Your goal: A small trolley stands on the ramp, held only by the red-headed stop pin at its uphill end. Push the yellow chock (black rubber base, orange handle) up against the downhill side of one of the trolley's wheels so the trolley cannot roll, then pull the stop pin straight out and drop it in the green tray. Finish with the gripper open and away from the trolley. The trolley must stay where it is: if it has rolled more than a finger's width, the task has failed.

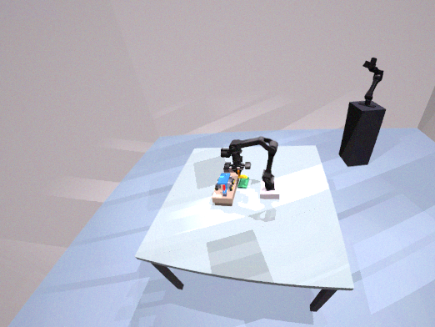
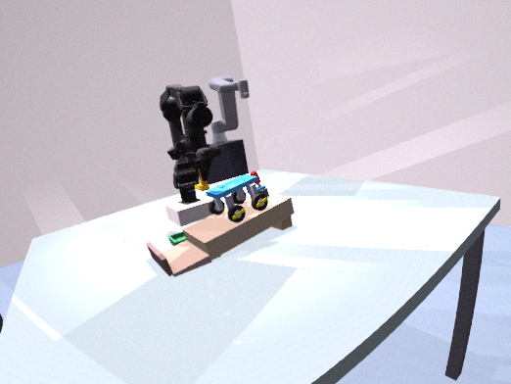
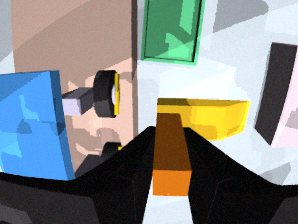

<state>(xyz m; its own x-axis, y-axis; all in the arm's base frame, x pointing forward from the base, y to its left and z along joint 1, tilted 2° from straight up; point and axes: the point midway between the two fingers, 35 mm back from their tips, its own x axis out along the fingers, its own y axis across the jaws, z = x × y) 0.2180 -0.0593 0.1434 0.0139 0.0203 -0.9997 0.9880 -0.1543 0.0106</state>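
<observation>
Right now my gripper tip is 120 mm to the right of the red-headed stop pin, 110 mm short of it and 40 mm above it. The rest, counted from my gripper tip: blue-topped trolley (110 mm ahead, 50 mm below, 20 mm to the left); then wooden ramp (120 mm below, 110 mm ahead, 20 mm to the left); then yellow chock (20 mm behind, 10 mm below).
</observation>
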